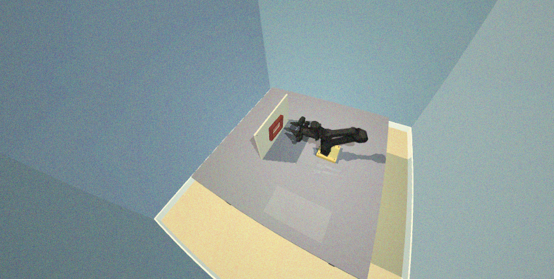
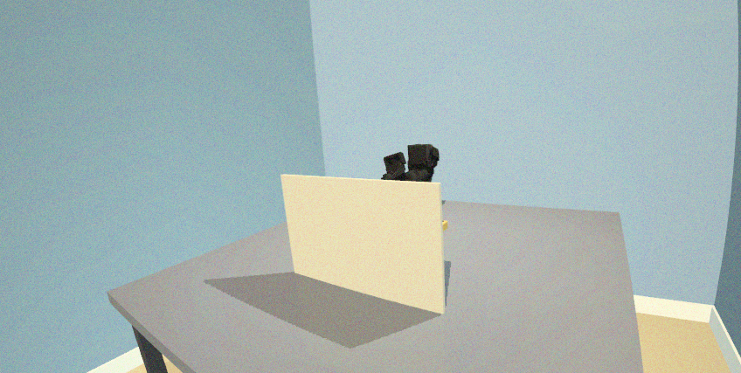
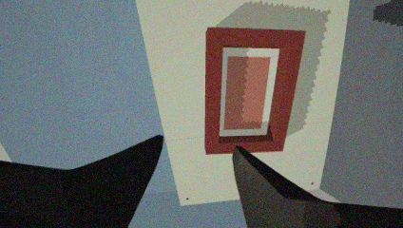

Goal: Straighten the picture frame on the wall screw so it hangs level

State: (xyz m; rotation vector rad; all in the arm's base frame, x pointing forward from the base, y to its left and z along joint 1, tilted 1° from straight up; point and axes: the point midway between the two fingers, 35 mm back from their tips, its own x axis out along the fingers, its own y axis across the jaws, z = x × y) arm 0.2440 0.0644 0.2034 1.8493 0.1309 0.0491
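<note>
The dark red picture frame is 13 cm ahead of my gripper tip, 1 cm to the left of it and 8 cm below it. The rest, counted from my gripper tip: cream wall panel: 14 cm ahead, 8 cm below.
</note>
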